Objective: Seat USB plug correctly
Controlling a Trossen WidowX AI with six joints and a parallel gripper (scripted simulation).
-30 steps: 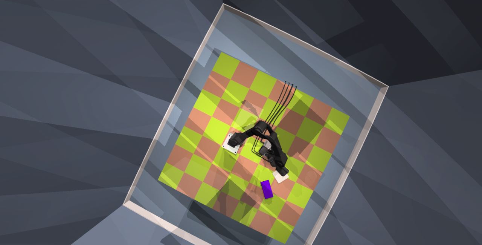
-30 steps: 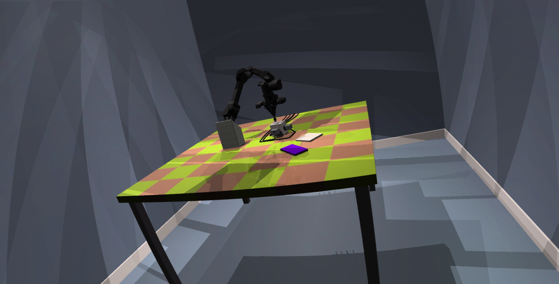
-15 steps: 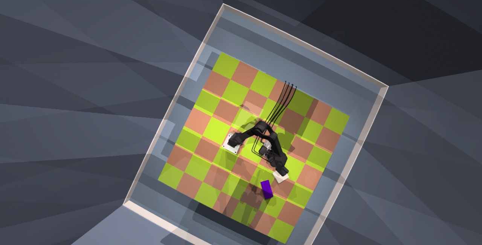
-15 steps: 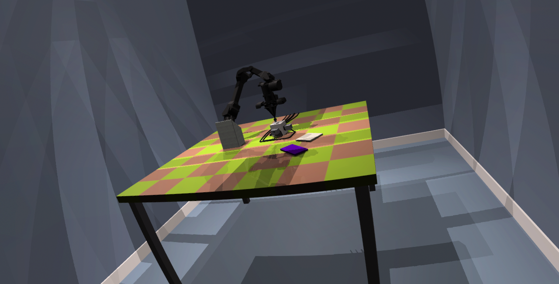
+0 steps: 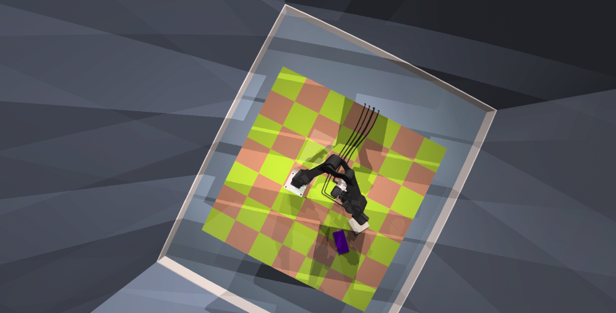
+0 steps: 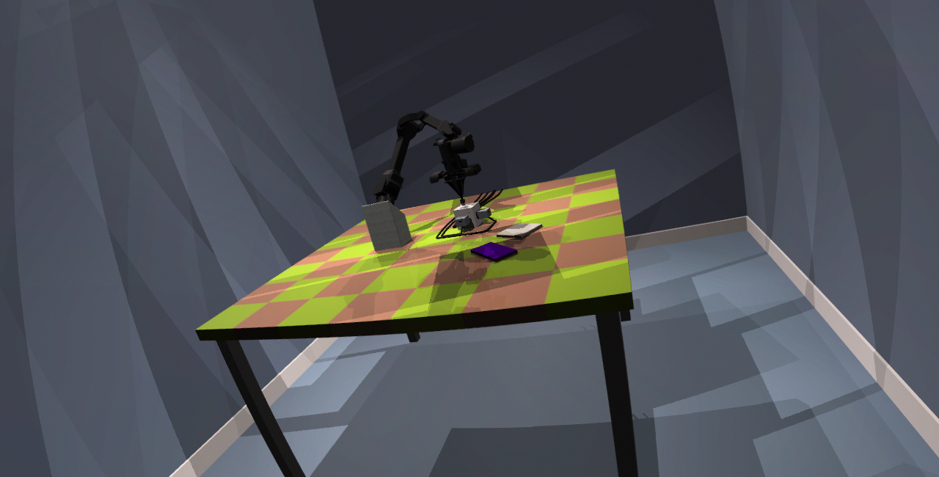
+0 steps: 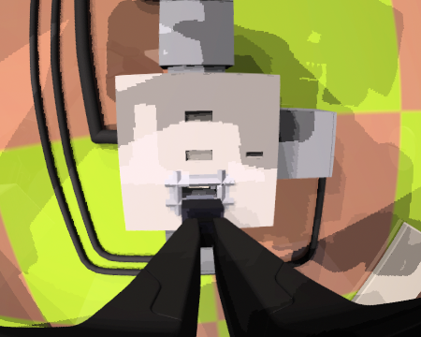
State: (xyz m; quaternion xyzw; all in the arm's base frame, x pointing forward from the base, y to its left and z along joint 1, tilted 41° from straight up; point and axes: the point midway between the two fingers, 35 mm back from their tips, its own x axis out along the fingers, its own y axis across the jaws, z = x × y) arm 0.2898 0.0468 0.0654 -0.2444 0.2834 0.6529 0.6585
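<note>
The black USB plug lies 20 mm below my gripper tip. The rest, counted from my gripper tip: white flat plate (230 mm ahead, 160 mm to the right, 120 mm below); then purple flat block (330 mm to the right, 180 mm ahead, 120 mm below).
</note>
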